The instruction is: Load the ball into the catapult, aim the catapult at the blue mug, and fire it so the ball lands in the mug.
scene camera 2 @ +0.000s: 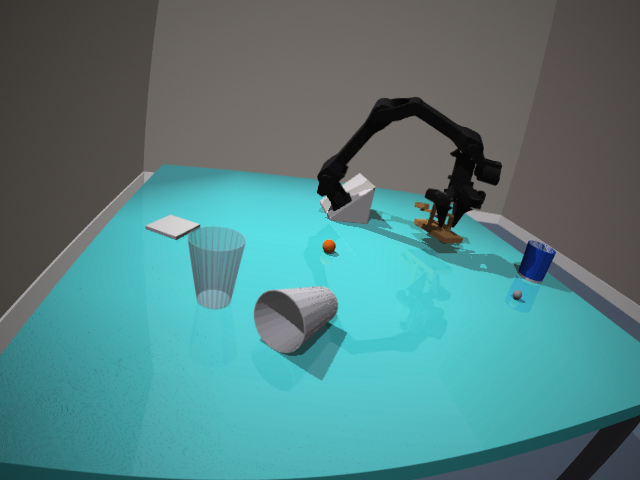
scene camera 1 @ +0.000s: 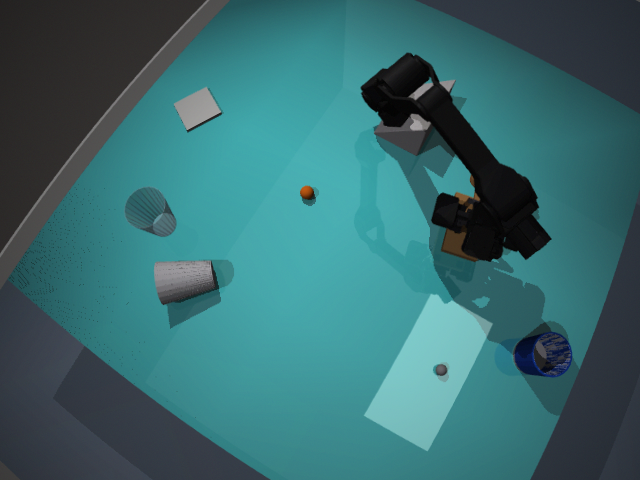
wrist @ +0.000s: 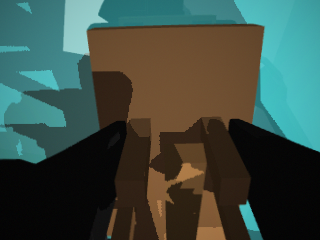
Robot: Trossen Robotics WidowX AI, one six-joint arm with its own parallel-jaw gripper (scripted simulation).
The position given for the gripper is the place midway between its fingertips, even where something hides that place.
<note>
In view: the gripper (scene camera 1: 466, 234), a wooden catapult (scene camera 2: 444, 235), a blue mug (scene camera 1: 549, 354), a clear cup (scene camera 2: 216, 252) and a tile (scene camera 1: 198, 108).
The wooden catapult also shows in scene camera 1 (scene camera 1: 452, 243) and in the wrist view (wrist: 177, 87). The blue mug shows as well in scene camera 2 (scene camera 2: 537, 258). The clear cup shows as well in scene camera 1 (scene camera 1: 146, 209). The wrist view does not show the blue mug: it is out of frame. The wrist view misses the clear cup: it is out of frame.
</note>
